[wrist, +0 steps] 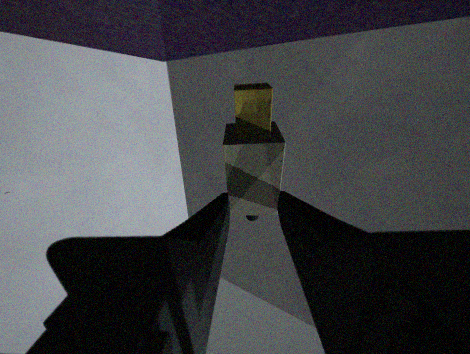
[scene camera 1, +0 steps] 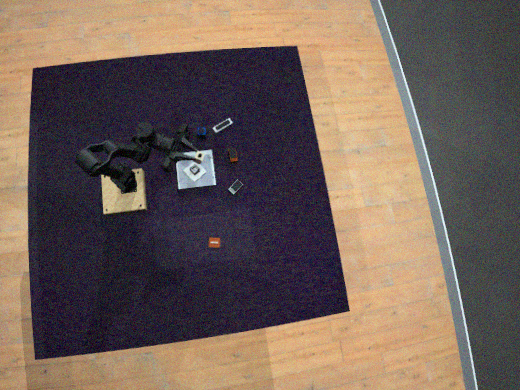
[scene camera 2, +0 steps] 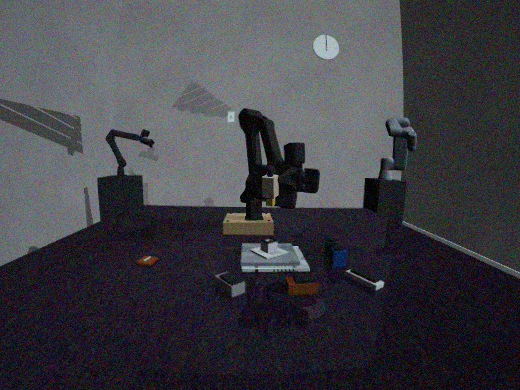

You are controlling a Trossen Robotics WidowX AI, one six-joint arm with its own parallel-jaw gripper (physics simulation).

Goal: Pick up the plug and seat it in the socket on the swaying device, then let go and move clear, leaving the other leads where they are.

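Note:
My gripper is shut on the plug, a cream block with a yellow tip that points downward in scene camera 2. The plug is held well above the device, apart from it. The device is a light grey slab on a white base. The socket is a small grey block with a dark top on a tilted white square plate on the slab. In scene camera 1 the plug shows just above and right of the socket. The socket does not show in the wrist view.
Around the device lie a blue block, a white strip, an orange block and a grey block. An orange-red square lies farther off. The arm stands on a wooden base.

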